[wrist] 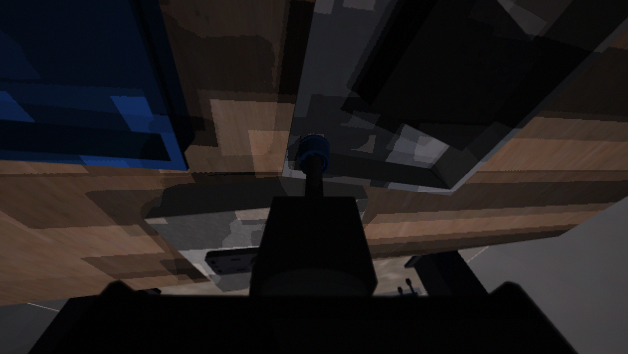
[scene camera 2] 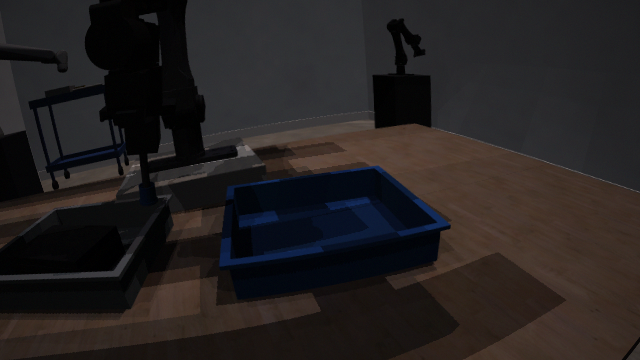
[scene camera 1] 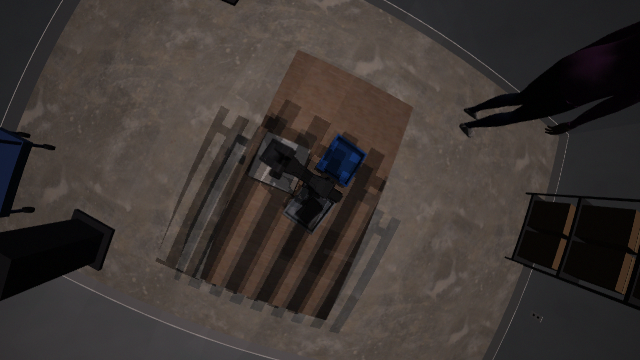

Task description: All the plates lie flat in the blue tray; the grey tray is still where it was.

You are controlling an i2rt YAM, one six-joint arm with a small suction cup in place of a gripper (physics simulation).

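Places are measured from the arm's base along level axes (x back, y down, z right), in metres.
Where they show: end effector, tool point: [wrist: 314, 149] [scene camera 2: 148, 201]; arm's base, origin of the base link: [scene camera 2: 191, 161].
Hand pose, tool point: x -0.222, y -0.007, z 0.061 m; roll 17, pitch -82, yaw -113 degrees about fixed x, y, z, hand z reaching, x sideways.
Each offset is from my tool point to the top centre of the thing. Level surfaces: height alone.
The blue tray @(dx -0.100, dy +0.010, dz -0.232 m) [scene camera 1: 362, 161] [scene camera 2: 340, 272] [wrist: 125, 164] stands on the wooden table; its inside shows bare blue floor with patches of light and shadow. The grey tray @(dx -0.045, dy +0.010, dz +0.111 m) [scene camera 1: 297, 222] [scene camera 2: 60, 296] [wrist: 325, 65] stands beside it, at the left in the second scene view. A dark, flat-topped block of plates @(dx -0.054, dy +0.014, dz +0.133 m) [scene camera 1: 312, 210] [scene camera 2: 65, 247] [wrist: 450, 75] lies in the grey tray; too dark to tell how many. My suction gripper [scene camera 2: 147, 195] [wrist: 314, 150] is open, with nothing on its blue cup, close to the grey tray's corner nearest the arm base. The arm hides the cup in the first scene view.
The arm's grey base block [scene camera 1: 265, 174] [scene camera 2: 215, 184] [wrist: 195, 232] stands behind both trays. Hard shadows fall across the table @(dy +0.060 m) [scene camera 1: 345, 85] [scene camera 2: 500, 210]. Off the table are a person [scene camera 1: 570, 80], a shelf rack [scene camera 1: 569, 230] and a blue cart [scene camera 2: 87, 154].
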